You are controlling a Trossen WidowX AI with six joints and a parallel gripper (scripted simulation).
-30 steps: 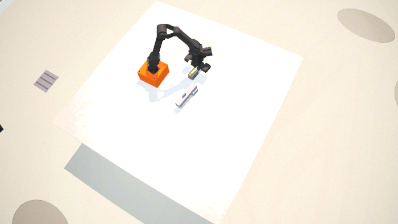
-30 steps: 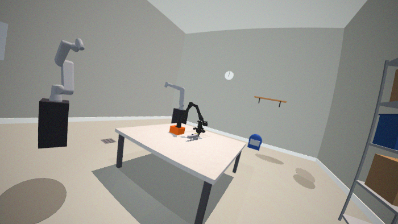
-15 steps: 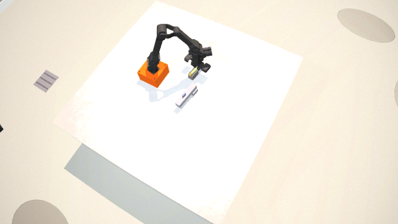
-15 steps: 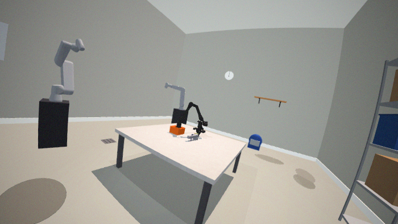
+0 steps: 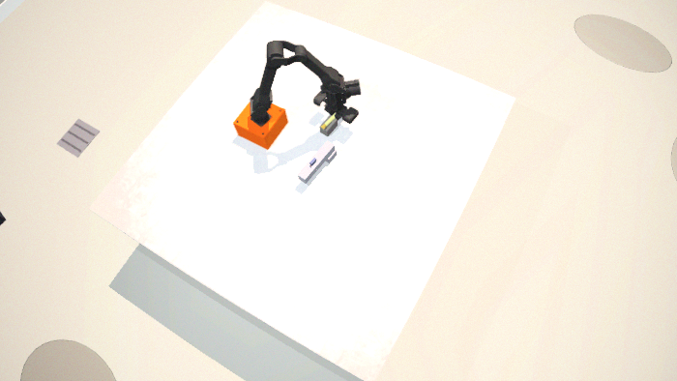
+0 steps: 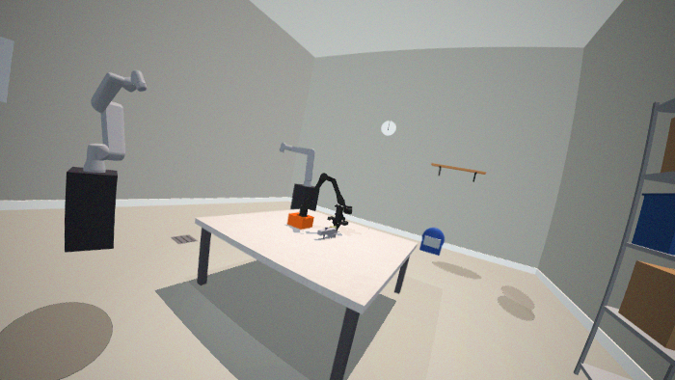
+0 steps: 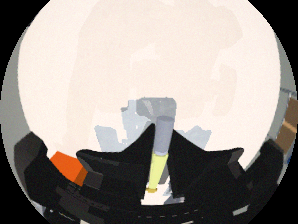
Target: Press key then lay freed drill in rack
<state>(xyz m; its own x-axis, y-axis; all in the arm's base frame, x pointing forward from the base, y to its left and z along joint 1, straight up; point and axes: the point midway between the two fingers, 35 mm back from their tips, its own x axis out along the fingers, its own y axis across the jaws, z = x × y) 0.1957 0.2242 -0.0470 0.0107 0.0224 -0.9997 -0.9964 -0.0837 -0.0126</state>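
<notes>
The grey-brown block is 5 cm to the right of my gripper tip and 1 cm above it. The rest, counted from my gripper tip: pale grey fixture (9 cm ahead, 21 cm to the right, 3 cm above); then dark blue drill (9 cm ahead, 24 cm to the right, 4 cm above).
</notes>
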